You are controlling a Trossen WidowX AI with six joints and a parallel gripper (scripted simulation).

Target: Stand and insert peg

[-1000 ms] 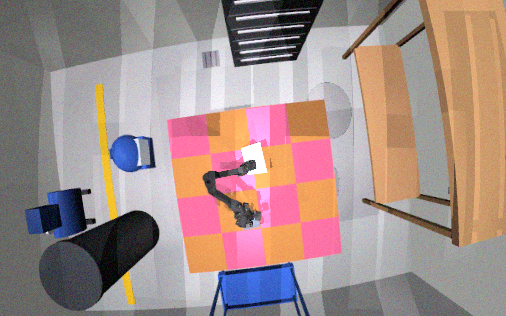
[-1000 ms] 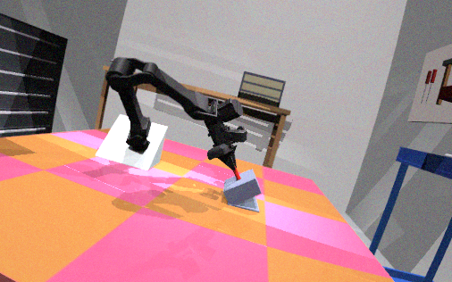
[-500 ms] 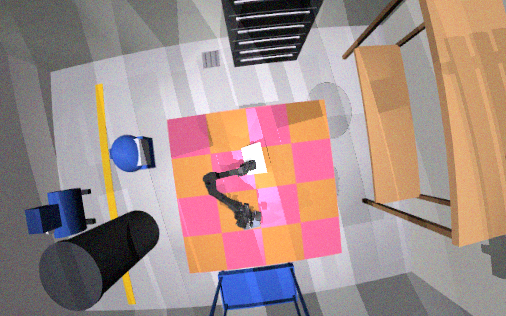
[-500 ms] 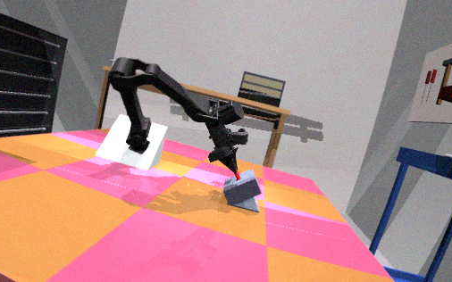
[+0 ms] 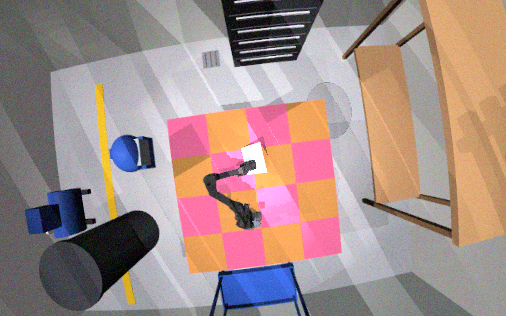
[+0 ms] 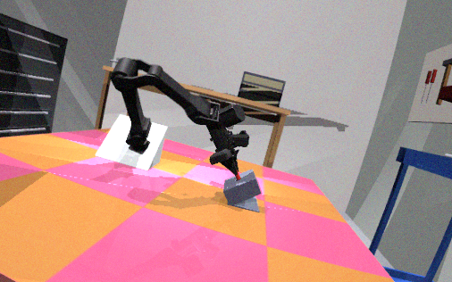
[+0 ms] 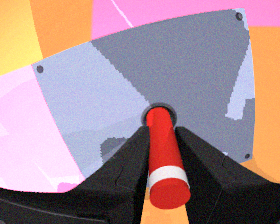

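Now: gripper tip 10 mm past the red peg and 10 mm below it. Also, from my gripper tip: grey sloped panel: 30 mm ahead, 40 mm below.
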